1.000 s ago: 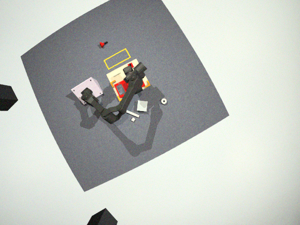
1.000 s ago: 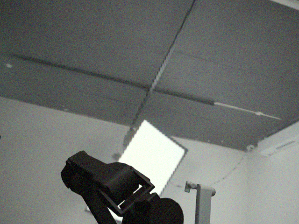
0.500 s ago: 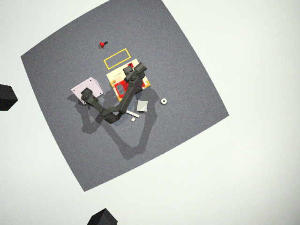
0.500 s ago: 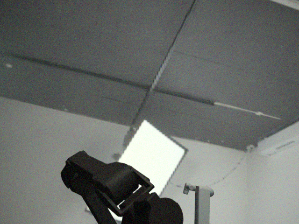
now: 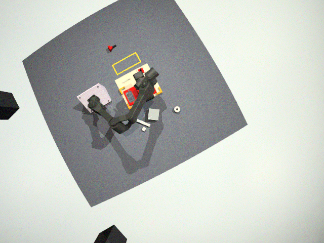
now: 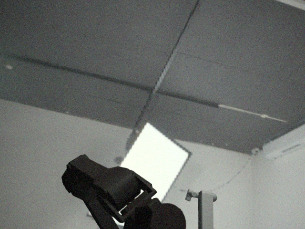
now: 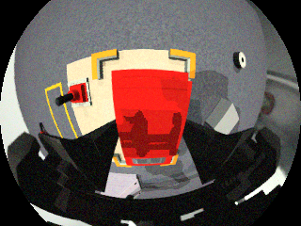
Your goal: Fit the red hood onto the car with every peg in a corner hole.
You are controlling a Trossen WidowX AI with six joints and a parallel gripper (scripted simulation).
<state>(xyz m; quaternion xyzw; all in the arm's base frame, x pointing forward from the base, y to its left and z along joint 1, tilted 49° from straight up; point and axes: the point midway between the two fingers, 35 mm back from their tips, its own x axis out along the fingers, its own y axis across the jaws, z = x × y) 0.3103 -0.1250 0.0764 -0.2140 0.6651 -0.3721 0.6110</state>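
The cream jig is 4 cm below my gripper tip, 3 cm to the left of it and 2 cm behind it. From my gripper tip the other things lie so: white bar: 17 cm to the right, 14 cm behind, 5 cm below; white block: 17 cm to the right, 5 cm behind, 4 cm below; red hood: 1 cm above.
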